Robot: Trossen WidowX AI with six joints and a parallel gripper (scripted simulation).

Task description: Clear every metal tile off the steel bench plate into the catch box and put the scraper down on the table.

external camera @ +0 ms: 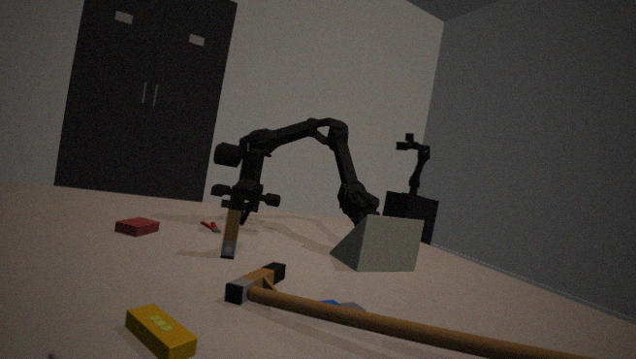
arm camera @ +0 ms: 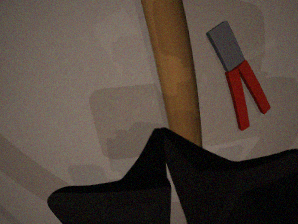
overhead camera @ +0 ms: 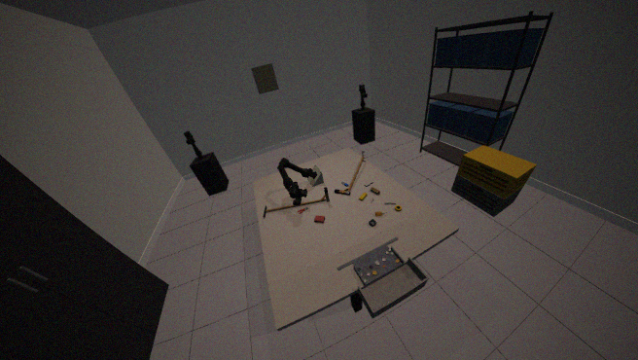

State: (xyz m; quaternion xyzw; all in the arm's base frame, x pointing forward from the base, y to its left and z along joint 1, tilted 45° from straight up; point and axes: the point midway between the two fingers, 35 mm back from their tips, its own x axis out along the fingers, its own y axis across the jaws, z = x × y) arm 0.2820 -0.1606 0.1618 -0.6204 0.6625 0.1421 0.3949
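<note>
The red clip lies 8 cm ahead of my gripper tip, 1 cm to the left of it and 1 cm below it. From my gripper tip the other things lie so: long scraper (1 cm ahead, 4 cm to the right, 5 cm above); red block (25 cm ahead, 11 cm to the left); yellow block (17 cm ahead, 53 cm to the left).
</note>
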